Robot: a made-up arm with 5 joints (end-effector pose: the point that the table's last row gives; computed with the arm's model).
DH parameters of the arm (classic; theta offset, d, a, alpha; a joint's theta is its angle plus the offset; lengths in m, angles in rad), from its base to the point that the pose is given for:
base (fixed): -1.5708 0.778 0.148 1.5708
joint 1: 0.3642 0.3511 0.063 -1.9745
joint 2: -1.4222 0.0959 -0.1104 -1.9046
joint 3: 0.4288 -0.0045 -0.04 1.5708
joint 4: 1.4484 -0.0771 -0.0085 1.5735
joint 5: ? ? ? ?
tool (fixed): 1.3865 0.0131 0 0
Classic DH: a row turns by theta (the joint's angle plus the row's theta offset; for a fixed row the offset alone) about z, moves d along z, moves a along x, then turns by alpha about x.
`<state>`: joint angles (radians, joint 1 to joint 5).
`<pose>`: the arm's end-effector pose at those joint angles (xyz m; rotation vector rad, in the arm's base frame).
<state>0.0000 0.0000 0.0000 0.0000 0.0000</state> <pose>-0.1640 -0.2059 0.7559 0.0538 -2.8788 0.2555</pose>
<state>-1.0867 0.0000 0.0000 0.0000 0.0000</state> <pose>-0.1640 -0.1554 0.7165 0.2383 -2.6379 -1.2900</pose>
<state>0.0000 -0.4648 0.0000 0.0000 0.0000</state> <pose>-0.1755 -0.2847 0.7912 -0.5896 -2.9151 0.4564</pose>
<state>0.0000 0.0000 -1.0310 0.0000 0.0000</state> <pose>-0.2573 -0.2059 0.7533 0.1377 -1.8530 0.1560</pose>
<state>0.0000 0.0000 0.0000 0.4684 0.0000</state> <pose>-0.1492 -0.1981 0.7559 0.7303 -2.8262 0.3378</pose>
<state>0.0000 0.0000 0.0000 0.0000 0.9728</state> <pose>-0.1623 -0.1909 0.7924 -0.1076 -2.3386 1.5145</pose>
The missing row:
joint 5: 0.2134 -0.0161 0.0403 1.3458
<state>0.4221 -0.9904 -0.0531 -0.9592 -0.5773</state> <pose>-0.2359 -0.3067 0.8788 1.5423 1.6316 -0.1588</pose>
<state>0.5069 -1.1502 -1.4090 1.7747 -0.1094</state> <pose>-0.2692 -0.2384 0.8332 0.7301 -2.3846 -0.3207</pose>
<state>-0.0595 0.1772 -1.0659 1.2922 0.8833</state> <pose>-0.2332 -0.1439 0.7542 2.0972 -1.7970 0.3929</pose>
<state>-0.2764 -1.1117 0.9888 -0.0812 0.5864</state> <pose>-0.2396 -0.3667 0.8837 1.7029 1.6957 -1.2185</pose>
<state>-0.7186 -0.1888 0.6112 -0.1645 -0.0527</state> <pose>-0.1328 -0.2391 0.7389 0.6050 2.6849 0.7631</pose>
